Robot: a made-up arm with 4 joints.
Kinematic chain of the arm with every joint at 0, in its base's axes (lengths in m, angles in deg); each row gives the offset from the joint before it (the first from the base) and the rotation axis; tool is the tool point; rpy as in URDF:
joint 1: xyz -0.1 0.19 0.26 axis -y
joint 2: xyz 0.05 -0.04 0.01 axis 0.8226 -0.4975 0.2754
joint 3: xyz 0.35 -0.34 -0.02 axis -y
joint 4: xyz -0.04 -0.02 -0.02 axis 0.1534 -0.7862 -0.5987
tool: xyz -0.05 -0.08 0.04 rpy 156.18 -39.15 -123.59
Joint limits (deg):
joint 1: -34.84..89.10
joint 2: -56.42..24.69
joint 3: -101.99..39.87
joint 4: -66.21..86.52
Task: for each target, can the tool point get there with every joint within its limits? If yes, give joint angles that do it. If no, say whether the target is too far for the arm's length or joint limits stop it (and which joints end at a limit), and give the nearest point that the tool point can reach.
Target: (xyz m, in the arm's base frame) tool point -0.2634 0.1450 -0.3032
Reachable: no: joint limits stop it (at a limit: joint 1, joint 2, joint 4) | nearest point 0.1206 -0.1177 -0.1115 | short by 0.503 m
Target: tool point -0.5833 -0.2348 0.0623
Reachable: no: joint limits stop it (at a limit: joint 1, joint 2) | nearest point -0.3163 -0.2276 0.4571 | short by 0.477 m
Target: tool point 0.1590 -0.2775 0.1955
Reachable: yes | joints -3.23 -10.74 20.81 48.76
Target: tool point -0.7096 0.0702 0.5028
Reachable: no: joint limits stop it (at a limit: joint 1, joint 2) | nearest point -0.3656 -0.1559 0.5635 | short by 0.416 m
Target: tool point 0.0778 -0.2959 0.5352
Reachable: yes | joints 56.40 -0.91 19.08 -17.82
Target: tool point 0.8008 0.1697 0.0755
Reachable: no: too far | nearest point 0.3698 -0.1070 0.1638 | short by 0.520 m
